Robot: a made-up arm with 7 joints.
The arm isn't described. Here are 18 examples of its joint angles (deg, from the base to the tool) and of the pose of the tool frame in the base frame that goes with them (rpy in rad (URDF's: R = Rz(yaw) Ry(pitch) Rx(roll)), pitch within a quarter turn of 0, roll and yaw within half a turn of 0; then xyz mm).
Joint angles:
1: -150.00 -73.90 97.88 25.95 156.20 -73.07 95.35
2: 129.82 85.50 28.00 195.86 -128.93 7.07 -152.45
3: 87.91 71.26 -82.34 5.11 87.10 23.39 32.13
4: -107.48 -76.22 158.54 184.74 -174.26 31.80 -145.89
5: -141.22 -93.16 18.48 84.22 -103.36 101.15 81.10
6: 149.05 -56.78 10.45 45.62 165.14 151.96 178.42
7: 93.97 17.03 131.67 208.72 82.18 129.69 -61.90
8: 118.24 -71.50 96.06 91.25 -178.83 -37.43 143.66
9: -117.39 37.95 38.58 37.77 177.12 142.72 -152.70
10: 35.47 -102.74 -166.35 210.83 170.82 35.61 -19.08
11: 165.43 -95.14 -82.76 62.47 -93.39 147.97 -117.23
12: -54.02 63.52 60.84 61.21 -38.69 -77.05 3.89
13: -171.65 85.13 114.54 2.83 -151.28 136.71 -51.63
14: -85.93 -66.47 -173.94 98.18 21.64 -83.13 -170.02
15: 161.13 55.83 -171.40 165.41 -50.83 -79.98 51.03
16: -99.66 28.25 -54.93 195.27 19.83 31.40 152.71
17: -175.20 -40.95 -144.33 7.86 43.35 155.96 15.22
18: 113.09 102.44 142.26 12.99 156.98 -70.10 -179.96
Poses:
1: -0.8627 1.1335 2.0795 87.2 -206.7 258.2
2: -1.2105 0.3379 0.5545 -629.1 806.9 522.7
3: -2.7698 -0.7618 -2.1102 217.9 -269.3 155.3
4: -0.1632 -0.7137 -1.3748 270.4 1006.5 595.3
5: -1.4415 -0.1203 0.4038 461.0 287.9 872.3
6: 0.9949 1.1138 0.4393 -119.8 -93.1 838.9
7: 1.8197 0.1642 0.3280 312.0 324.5 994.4
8: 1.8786 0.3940 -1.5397 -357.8 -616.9 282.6
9: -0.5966 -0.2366 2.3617 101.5 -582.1 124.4
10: -0.1517 0.6362 -2.9812 -887.2 -510.9 410.4
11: -2.3293 -0.3185 -2.6081 422.7 437.5 103.2
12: -0.8489 -0.7580 -1.9417 691.1 -47.8 246.3
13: 1.5722 0.9959 -0.7157 128.4 -325.2 286.3
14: 0.8954 0.9809 2.2249 -50.6 840.2 118.3
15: 2.3480 1.0176 -2.0103 -703.1 356.6 668.9
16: -0.7043 0.3959 -3.0273 160.1 -383.5 1230.0
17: -0.0369 -0.1848 -2.9492 -11.4 148.8 191.1
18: -2.7662 -0.7215 -1.4535 -93.9 -87.9 289.7
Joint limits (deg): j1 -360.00..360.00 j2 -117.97..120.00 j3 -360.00..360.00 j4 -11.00..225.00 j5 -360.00..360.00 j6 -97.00..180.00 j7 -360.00..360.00
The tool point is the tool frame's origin. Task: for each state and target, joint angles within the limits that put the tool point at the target. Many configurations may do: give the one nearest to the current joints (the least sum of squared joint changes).
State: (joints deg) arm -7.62 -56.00 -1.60 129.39 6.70 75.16 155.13
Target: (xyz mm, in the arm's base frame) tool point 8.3 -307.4 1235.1
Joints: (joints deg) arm 2.03 -25.27 -36.09 129.99 3.78 53.68 155.13
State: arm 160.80 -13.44 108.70 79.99 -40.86 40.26 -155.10
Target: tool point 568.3 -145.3 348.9
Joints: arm 197.00 16.00 150.82 44.05 -38.25 46.25 -155.10
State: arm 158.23 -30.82 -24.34 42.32 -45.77 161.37 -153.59
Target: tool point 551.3 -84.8 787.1
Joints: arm 129.05 -65.95 -29.33 106.16 -71.16 143.99 -153.59
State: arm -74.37 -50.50 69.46 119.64 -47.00 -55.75 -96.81
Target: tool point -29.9 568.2 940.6
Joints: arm -56.39 -35.54 63.76 126.64 -46.00 -76.69 -96.81
